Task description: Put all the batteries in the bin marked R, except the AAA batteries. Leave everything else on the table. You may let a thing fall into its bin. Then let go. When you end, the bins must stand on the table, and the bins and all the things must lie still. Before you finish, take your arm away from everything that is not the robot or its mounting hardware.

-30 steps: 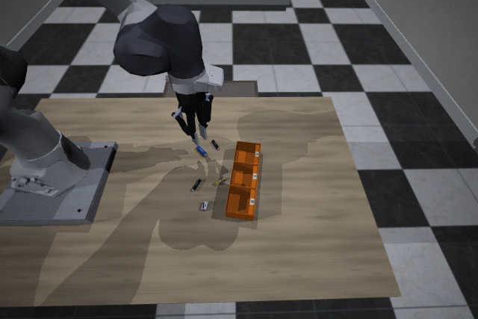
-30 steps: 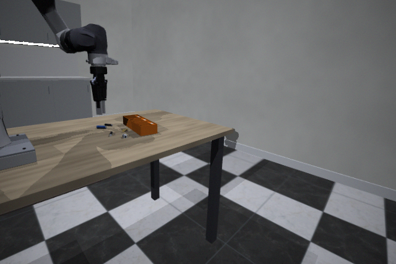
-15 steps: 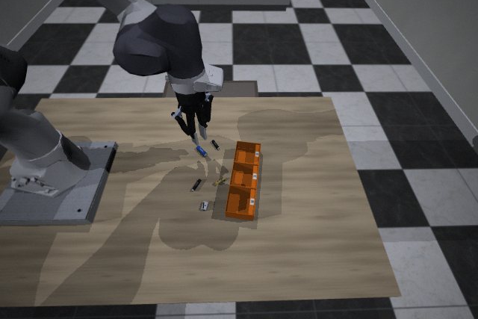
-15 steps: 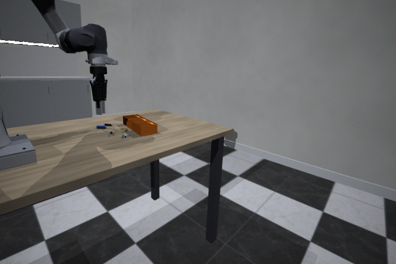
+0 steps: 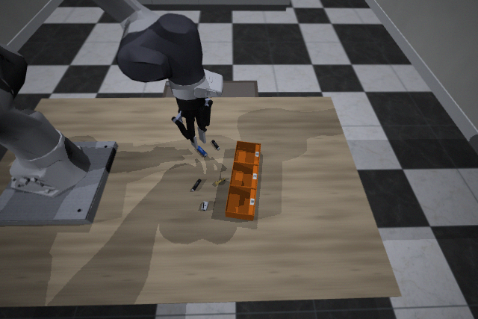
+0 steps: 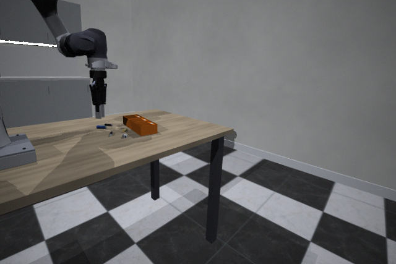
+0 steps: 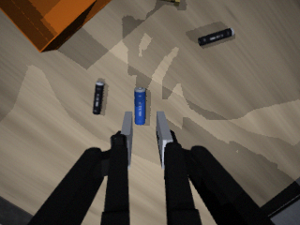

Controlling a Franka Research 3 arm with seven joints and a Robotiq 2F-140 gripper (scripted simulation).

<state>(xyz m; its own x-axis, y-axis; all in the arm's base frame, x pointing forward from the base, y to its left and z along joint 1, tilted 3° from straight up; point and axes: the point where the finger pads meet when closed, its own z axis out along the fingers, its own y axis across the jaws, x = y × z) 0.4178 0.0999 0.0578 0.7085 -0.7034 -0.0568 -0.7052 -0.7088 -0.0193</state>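
My hand is 8 cm above the blue battery. Round my hand: orange three-compartment bin row 16 cm ahead, 11 cm to the right, 7 cm below; thin black battery 13 cm to the right, 8 cm below; yellow screw 12 cm to the right, 8 cm below, 7 cm ahead.
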